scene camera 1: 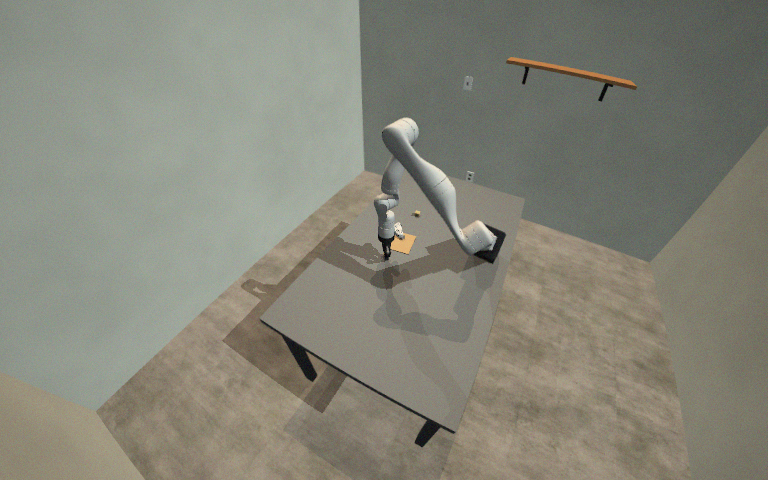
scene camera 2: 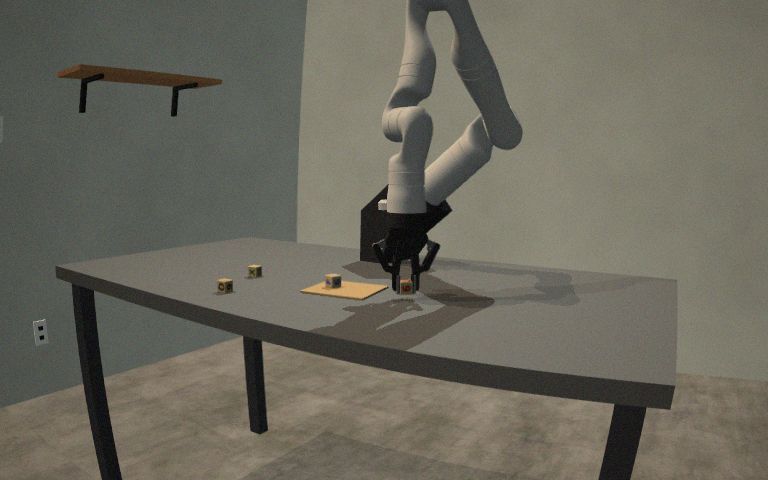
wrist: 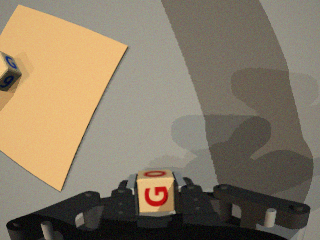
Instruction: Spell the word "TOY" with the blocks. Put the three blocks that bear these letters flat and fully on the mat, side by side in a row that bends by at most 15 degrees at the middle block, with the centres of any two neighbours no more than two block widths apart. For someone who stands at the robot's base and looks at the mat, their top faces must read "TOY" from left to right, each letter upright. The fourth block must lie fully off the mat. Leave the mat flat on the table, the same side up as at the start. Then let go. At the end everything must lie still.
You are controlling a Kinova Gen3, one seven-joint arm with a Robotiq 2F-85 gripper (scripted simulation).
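Observation:
There's a mat here, at (scene camera 2: 350,290) and also at (wrist: 66,68). My own gripper shows at (scene camera 2: 405,293) and again at (wrist: 155,185), and I can see a block (wrist: 155,187) too.

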